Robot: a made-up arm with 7 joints. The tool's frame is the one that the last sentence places.
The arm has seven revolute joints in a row. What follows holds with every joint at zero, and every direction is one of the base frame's. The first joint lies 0.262 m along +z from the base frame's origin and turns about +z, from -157.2 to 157.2 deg. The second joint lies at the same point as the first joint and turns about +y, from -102.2 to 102.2 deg. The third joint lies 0.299 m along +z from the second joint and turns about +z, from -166.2 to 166.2 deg. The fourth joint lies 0.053 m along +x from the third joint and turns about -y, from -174.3 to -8.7 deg. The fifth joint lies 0.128 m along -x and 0.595 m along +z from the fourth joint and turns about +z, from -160.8 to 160.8 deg. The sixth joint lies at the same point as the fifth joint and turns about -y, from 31.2 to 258.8 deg. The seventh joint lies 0.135 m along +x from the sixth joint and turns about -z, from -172.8 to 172.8 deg. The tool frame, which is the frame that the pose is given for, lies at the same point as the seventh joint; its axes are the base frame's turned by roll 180, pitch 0 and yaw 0 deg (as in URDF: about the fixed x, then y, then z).
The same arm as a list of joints. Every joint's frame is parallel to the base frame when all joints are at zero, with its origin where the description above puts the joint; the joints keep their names.
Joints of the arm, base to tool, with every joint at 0 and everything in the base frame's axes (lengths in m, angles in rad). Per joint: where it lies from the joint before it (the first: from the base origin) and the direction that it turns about. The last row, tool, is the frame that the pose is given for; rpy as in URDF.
joint 1: axis +z origin 0.0000 0.0000 0.2620
joint 2: axis +y origin 0.0000 0.0000 0.0000
joint 3: axis +z origin 0.0000 0.0000 0.2990
joint 4: axis -y origin 0.0530 0.0000 0.0000
joint 5: axis +z origin -0.1280 0.0000 0.5950
joint 6: axis -y origin 0.0000 0.0000 0.0000
joint 7: axis -z origin 0.1350 0.0000 0.0000
tool: origin 0.0000 0.0000 0.0000 rpy 3.1416 0.0000 0.0000
Joint limits (rad, base to tool): -2.7437..2.7437 -1.7837..1.7837 -2.9007..2.9007 -3.0421..-0.1518 -2.8065..2.8065 0.5445..4.5169 -3.0159..3.0159

